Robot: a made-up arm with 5 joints.
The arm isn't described. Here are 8 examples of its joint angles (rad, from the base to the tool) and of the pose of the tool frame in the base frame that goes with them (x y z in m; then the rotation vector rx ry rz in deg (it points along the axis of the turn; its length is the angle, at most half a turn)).
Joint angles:
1: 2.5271 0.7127 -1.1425 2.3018 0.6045
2: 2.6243 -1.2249 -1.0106 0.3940 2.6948
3: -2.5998 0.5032 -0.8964 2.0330 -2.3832
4: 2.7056 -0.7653 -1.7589 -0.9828 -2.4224
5: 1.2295 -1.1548 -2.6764 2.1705 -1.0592
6: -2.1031 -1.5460 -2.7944 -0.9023 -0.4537
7: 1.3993 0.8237 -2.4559 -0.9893 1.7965
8: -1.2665 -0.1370 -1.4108 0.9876 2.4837
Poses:
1: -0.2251 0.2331 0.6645 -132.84 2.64 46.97
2: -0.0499 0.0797 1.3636 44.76 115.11 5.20
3: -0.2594 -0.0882 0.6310 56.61 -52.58 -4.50
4: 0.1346 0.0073 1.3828 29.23 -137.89 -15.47
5: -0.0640 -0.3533 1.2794 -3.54 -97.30 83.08
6: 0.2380 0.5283 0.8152 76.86 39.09 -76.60
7: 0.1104 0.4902 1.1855 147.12 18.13 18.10
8: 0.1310 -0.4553 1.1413 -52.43 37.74 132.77
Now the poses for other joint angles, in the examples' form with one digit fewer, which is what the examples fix.
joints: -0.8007 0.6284 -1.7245 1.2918 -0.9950
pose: 0.377 -0.448 0.832 3.4 28.1 7.6
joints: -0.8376 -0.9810 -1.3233 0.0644 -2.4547
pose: -0.004 -0.032 1.433 -146.3 11.3 20.4
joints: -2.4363 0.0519 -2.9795 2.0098 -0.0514
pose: -0.152 -0.045 1.422 -39.6 -11.7 -138.7
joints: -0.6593 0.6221 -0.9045 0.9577 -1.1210
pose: 0.275 -0.264 0.581 21.6 45.3 26.6
